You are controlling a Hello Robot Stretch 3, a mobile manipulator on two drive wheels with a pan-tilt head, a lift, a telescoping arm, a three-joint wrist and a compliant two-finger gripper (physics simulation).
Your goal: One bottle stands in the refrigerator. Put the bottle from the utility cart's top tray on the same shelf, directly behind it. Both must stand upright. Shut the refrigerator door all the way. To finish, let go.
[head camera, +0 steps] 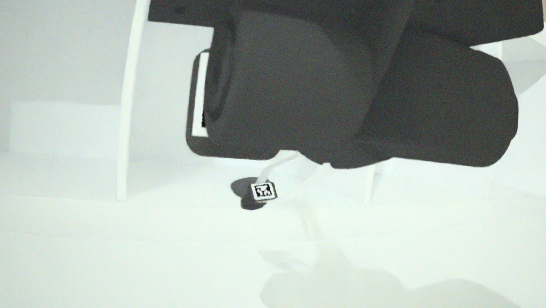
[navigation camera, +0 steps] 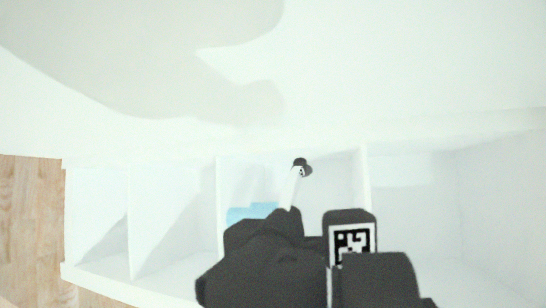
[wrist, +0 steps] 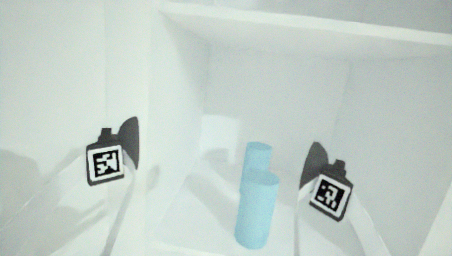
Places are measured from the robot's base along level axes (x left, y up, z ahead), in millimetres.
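Pixels of known places: gripper, fingertip midpoint: [navigation camera: 304, 206].
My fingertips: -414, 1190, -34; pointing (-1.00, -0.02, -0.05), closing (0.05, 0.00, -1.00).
Note:
Behind a point stands the place of what it marks, as x, y, z.
Two light-blue bottles stand upright on the same refrigerator shelf in the wrist view: the nearer bottle [wrist: 257, 212] is in front of the farther bottle [wrist: 257, 156] and hides its lower part. Blue of a bottle [navigation camera: 250, 214] {-601, 998, -103} shows beside the wrist in the navigation view; I cannot tell which bottle it is. The arm hides the bottles in the head view. My gripper [wrist: 222, 147] {-414, 1190, -34} is open and empty; in the wrist view its fingers are on either side of the bottles' upper parts, touching neither. One fingertip [head camera: 252, 194] {-360, 1202, 37} [navigation camera: 301, 167] {-355, 1198, 41} shows in the outer views. The door and cart cannot be made out.
A shelf board [wrist: 310, 27] runs above the bottles. More shelf boards [head camera: 129, 100] {-573, 1321, -64} [navigation camera: 367, 180] {-578, 1327, -14} divide the white refrigerator. The dark wrist [head camera: 300, 85] {-124, 1272, -14} [navigation camera: 280, 260] {-148, 1215, -5} reaches into the bottles' compartment. Wooden floor [navigation camera: 30, 215] {-428, 1, -118} shows at the left of the navigation view.

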